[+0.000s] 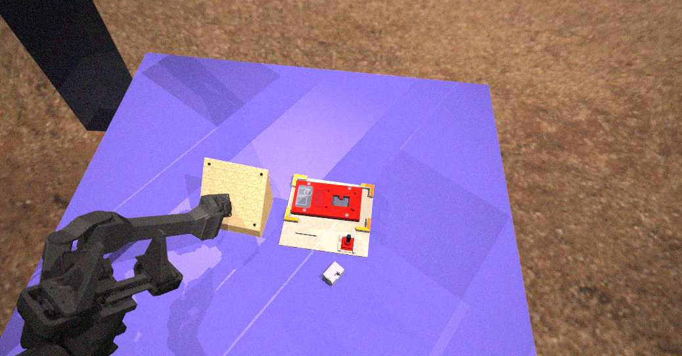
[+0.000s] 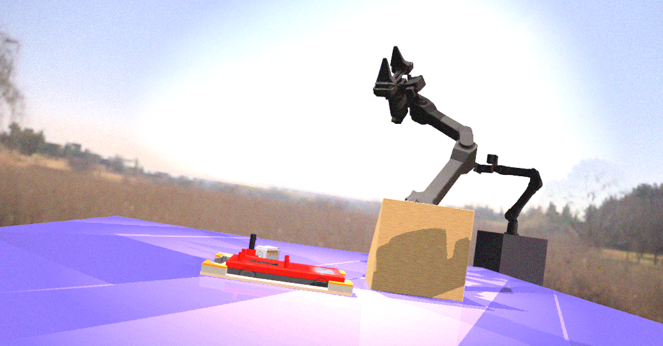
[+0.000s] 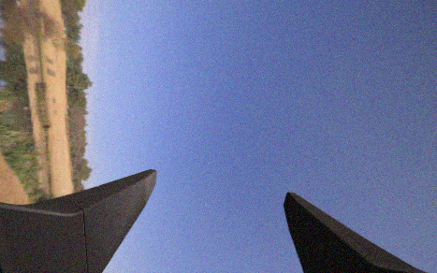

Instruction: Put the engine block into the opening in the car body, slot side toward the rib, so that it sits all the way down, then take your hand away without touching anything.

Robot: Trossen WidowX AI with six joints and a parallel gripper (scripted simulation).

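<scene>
Now: gripper tip 580 mm above the grey engine block, 270 mm short of it and 160 mm to the right of it. Also, from my gripper tip: black peg 570 mm below, 300 mm ahead, 250 mm to the left; then beige base plate 590 mm below, 350 mm to the left, 250 mm ahead.
</scene>
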